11 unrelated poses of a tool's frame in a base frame.
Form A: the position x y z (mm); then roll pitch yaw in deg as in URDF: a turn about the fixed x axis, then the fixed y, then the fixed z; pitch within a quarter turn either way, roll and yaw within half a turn.
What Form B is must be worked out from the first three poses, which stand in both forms.
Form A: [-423, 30, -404, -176.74, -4.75, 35.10]
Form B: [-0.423, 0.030, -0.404, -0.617, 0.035, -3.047]
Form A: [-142, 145, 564, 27.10, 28.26, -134.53]
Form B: [-0.142, 0.145, 0.564, -2.478, -0.669, -0.024]
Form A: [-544, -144, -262, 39.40, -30.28, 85.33]
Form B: [-0.544, -0.144, -0.262, 1.483, 0.645, 0.583]
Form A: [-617, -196, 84, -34.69, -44.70, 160.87]
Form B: [-0.617, -0.196, 0.084, 2.374, 0.368, 0.894]
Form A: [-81, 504, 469, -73.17, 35.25, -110.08]
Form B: [-0.081, 0.504, 0.469, -2.117, 1.000, 1.118]
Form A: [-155, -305, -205, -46.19, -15.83, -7.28]
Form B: [-0.155, -0.305, -0.205, -0.288, -0.096, -0.838]
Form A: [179, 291, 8, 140.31, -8.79, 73.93]
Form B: [0.179, 0.291, 0.008, -1.204, 0.703, 3.058]
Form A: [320, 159, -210, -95.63, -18.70, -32.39]
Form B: [0.320, 0.159, -0.210, -0.265, 0.594, -1.683]
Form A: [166, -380, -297, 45.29, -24.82, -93.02]
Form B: [0.166, -0.380, -0.297, -1.637, -0.767, -0.480]
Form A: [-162, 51, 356, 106.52, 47.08, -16.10]
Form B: [-0.162, 0.051, 0.356, -0.739, -0.485, 1.791]
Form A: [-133, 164, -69, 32.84, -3.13, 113.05]
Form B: [-0.133, 0.164, -0.069, 2.045, 0.543, -0.200]
